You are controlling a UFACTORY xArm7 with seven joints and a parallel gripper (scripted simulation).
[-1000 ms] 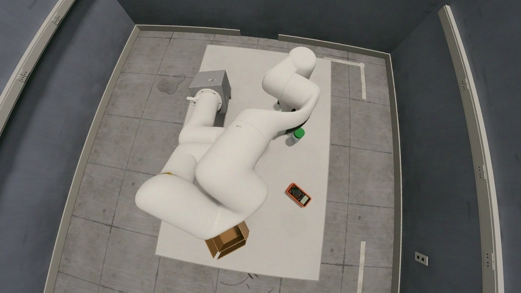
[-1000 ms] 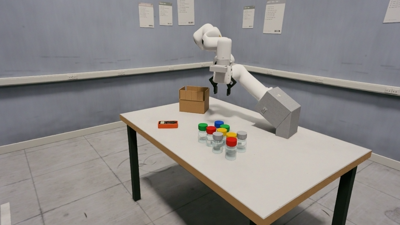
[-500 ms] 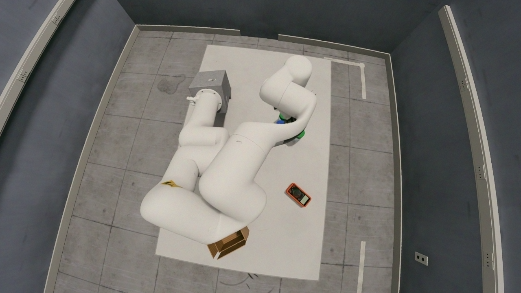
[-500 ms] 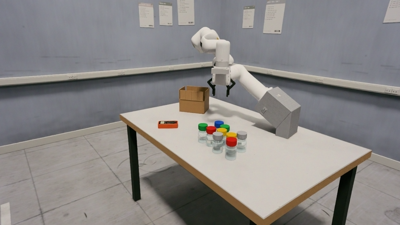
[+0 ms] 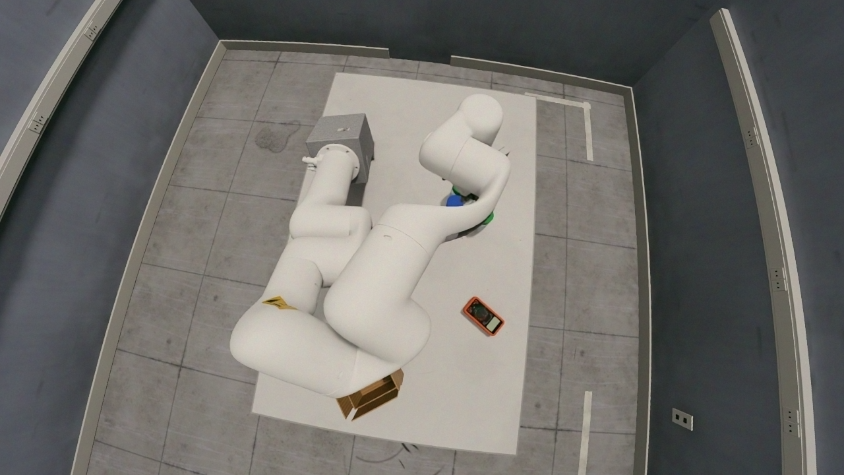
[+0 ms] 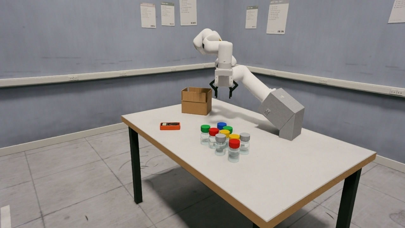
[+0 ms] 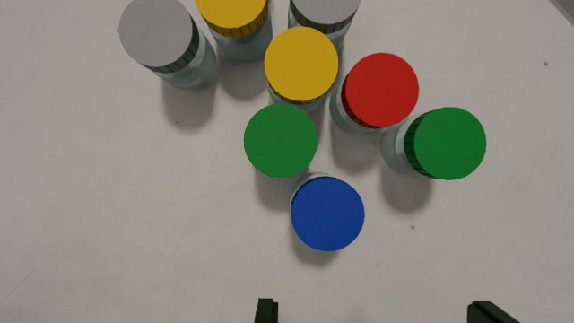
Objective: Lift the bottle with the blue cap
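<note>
My gripper is now 2 cm short of the blue-capped bottle, 2 cm to the right of it and 22 cm above it. The rest, counted from my hand: orange multimeter: 14 cm ahead, 34 cm to the right, 25 cm below.
</note>
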